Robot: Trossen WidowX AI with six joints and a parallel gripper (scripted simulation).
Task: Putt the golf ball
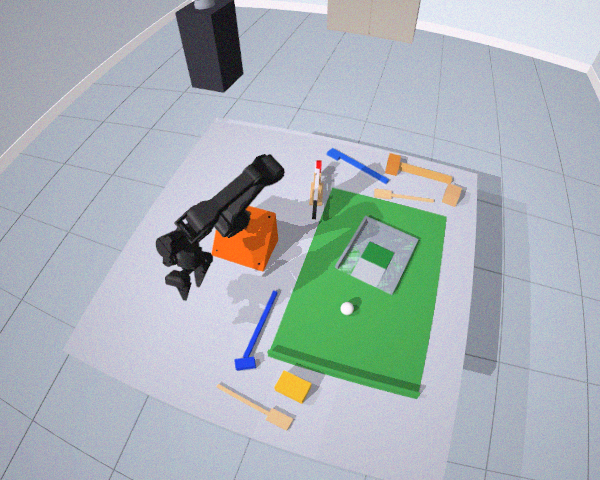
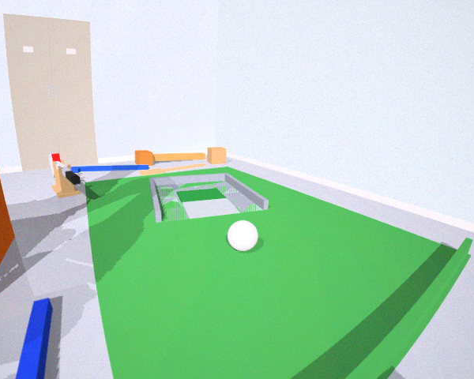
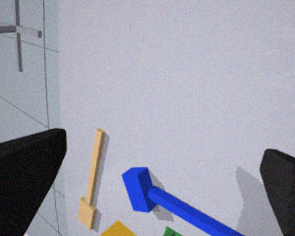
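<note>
Now: gripper tip 19 cm short of the blue putter, 15 cm above it and 2 cm to the right of it. From my gripper tip the other things lie so: yellow block 37 cm ahead, 15 cm below, 10 cm to the right; green mat 46 cm ahead, 35 cm to the left, 17 cm below; white golf ball 42 cm ahead, 20 cm to the left, 14 cm below.
</note>
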